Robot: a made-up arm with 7 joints.
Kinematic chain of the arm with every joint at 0, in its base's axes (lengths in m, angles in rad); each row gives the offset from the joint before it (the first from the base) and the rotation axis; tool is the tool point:
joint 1: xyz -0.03 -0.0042 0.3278 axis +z
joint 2: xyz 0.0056 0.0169 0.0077 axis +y
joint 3: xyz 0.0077 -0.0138 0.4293 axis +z
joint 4: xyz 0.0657 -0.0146 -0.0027 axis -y
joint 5: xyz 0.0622 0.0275 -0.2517 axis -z
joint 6: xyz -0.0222 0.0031 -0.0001 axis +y
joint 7: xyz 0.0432 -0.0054 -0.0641 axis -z
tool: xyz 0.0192 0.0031 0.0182
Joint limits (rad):
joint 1: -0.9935..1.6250
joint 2: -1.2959..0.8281
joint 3: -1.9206..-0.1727
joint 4: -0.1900..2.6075
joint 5: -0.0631..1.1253
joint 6: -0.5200..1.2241
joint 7: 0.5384..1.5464
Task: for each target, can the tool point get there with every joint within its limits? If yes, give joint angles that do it. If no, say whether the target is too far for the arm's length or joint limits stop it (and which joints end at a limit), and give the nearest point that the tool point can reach.
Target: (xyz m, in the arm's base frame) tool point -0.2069 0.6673 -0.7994
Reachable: no: too far | nearest point -0.0403 0.4347 0.2467 | short by 1.084 m
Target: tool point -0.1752 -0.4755 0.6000
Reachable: yes | joints 0.4000 -0.9257 -1.5221 1.2551 0.1925 0.0862 0.9735
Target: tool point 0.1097 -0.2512 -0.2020
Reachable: no: joint limits stop it (at a limit: joint 1, joint 2, joint 3, joint 5, joint 7) | nearest point 0.1393 -0.2901 0.2402 | short by 0.445 m
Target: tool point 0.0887 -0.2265 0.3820
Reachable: yes | joints -0.4237 0.5360 -0.9474 0.3865 0.6474 1.0340 1.2988
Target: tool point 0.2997 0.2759 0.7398
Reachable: yes | joints 1.2293 0.1254 -0.5824 1.4266 0.6074 0.1826 1.3990
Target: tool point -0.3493 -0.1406 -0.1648
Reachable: no: joint limits stop it (at a limit: joint 2, joint 3, joint 5, joint 7) | nearest point -0.3566 -0.1437 0.2812 | short by 0.446 m
